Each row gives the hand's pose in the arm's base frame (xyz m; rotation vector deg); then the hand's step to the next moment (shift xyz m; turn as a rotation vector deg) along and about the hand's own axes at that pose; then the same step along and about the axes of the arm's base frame.
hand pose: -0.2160 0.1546 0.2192 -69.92 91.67 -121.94
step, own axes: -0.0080 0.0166 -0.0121 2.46 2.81 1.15
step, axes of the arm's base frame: -0.0085 0.0068 -0.0192 -1.57 -3.37 -1.19
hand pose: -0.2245 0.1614 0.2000 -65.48 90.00 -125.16
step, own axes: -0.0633 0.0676 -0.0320 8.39 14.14 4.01
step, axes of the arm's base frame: 0.0034 0.0318 -0.0926 -6.46 -13.42 -8.04
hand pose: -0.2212 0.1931 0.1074 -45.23 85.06 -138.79
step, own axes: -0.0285 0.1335 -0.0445 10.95 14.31 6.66
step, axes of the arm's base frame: -0.0144 -0.0177 -0.1418 -7.22 -16.62 -6.38
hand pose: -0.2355 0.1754 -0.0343 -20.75 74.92 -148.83
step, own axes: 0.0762 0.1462 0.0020 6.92 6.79 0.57
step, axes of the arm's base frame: -0.0604 -0.1094 -0.1076 -5.86 -6.44 -4.31
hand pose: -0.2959 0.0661 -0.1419 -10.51 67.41 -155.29
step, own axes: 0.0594 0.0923 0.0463 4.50 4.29 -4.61
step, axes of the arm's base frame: -0.0387 -0.1075 -0.0338 -4.74 -0.56 -6.09
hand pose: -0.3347 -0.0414 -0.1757 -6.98 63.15 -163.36
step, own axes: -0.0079 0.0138 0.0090 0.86 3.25 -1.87
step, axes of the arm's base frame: 0.0094 -0.0153 -0.0030 -0.89 -1.24 -3.53
